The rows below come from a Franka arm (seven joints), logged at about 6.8 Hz.
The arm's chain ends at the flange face. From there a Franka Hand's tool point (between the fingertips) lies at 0.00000 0.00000 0.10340 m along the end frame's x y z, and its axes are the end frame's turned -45 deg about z.
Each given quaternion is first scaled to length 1.
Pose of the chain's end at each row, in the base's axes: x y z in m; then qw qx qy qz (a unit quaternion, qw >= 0):
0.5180, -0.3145, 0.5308, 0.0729, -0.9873, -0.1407, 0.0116
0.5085, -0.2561, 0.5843, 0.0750, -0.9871, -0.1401, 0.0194
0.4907, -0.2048, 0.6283, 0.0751, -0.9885, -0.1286, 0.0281
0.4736, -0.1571, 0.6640, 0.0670, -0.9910, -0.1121, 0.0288
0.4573, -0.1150, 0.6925, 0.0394, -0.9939, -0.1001, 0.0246
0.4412, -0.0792, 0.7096, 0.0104, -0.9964, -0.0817, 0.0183
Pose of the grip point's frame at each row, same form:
0.5135, -0.3000, 0.4285, 0.0718, -0.8583, -0.5078, -0.0172
0.5024, -0.2414, 0.4821, 0.0767, -0.8583, -0.5072, -0.0108
0.4830, -0.1902, 0.5262, 0.0801, -0.8640, -0.4971, -0.0028
0.4661, -0.1440, 0.5617, 0.0729, -0.8727, -0.4828, 0.0010
0.4514, -0.1074, 0.5895, 0.0458, -0.8799, -0.4728, 0.0076
0.4373, -0.0774, 0.6063, 0.0166, -0.8893, -0.4568, 0.0129

